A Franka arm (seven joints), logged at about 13 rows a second.
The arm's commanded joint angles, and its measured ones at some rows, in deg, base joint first. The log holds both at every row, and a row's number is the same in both.
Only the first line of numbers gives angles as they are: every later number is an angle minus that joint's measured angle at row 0.
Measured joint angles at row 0:
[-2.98 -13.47 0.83 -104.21 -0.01 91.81 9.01]
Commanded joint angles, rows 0 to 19:
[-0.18 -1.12 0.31 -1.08 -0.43 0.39 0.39]
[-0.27 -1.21 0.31 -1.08 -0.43 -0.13 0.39]
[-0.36 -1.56 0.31 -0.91 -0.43 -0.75 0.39]
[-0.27 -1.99 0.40 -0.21 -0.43 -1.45 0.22]
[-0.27 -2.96 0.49 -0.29 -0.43 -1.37 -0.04]
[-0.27 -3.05 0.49 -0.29 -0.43 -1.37 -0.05]
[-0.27 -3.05 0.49 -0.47 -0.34 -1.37 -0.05]
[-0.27 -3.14 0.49 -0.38 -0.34 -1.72 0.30]
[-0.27 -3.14 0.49 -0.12 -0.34 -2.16 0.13]
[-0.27 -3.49 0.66 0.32 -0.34 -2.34 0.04]
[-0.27 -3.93 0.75 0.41 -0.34 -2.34 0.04]
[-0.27 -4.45 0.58 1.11 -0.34 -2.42 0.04]
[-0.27 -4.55 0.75 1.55 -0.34 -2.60 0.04]
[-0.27 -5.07 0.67 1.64 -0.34 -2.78 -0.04]
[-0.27 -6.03 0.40 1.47 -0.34 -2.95 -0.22]
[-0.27 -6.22 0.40 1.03 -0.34 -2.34 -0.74]
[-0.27 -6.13 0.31 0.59 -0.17 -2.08 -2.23]
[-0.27 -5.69 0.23 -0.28 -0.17 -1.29 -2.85]
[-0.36 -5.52 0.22 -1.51 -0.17 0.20 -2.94]
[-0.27 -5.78 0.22 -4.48 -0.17 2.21 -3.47]
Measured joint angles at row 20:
[0.01 -5.34 0.10 -0.26 0.00 -0.99 -2.00]
